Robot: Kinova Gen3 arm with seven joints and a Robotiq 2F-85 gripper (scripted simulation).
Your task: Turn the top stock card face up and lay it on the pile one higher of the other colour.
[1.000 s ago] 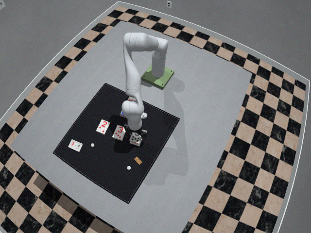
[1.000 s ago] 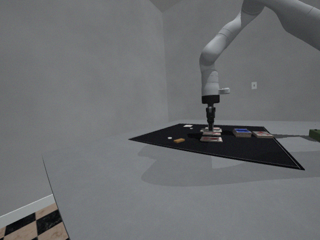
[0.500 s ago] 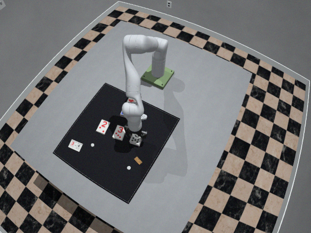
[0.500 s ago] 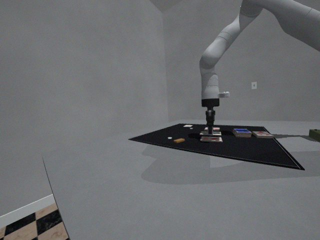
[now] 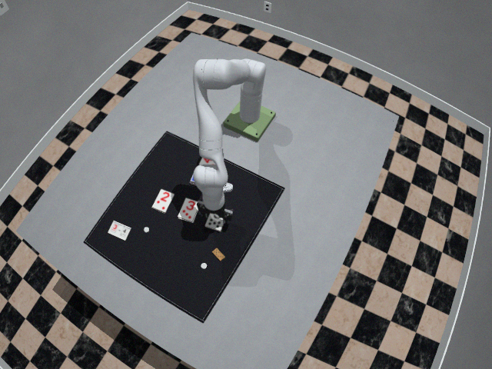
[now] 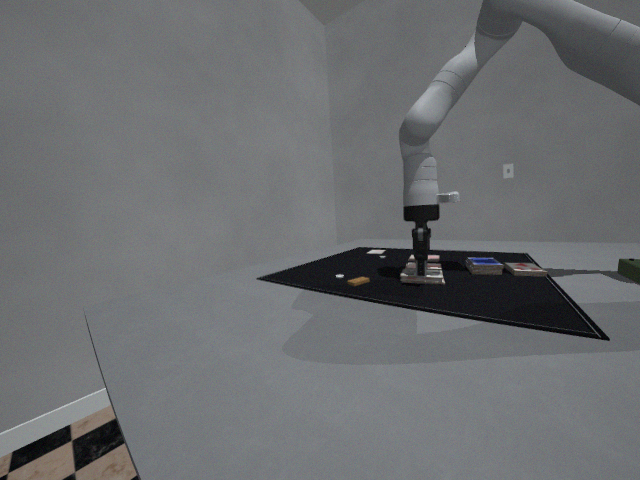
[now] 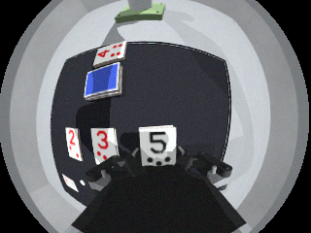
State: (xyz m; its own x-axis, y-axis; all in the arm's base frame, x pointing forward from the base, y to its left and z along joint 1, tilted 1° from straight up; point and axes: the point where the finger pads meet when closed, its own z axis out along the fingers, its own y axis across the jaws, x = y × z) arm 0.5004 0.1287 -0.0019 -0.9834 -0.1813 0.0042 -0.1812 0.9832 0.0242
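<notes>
My hand is 12 cm short of the small wooden block, 8 cm to the right of it and 2 cm above it. Round my hand: black mat 13 cm to the right, 6 cm ahead, 4 cm below.
</notes>
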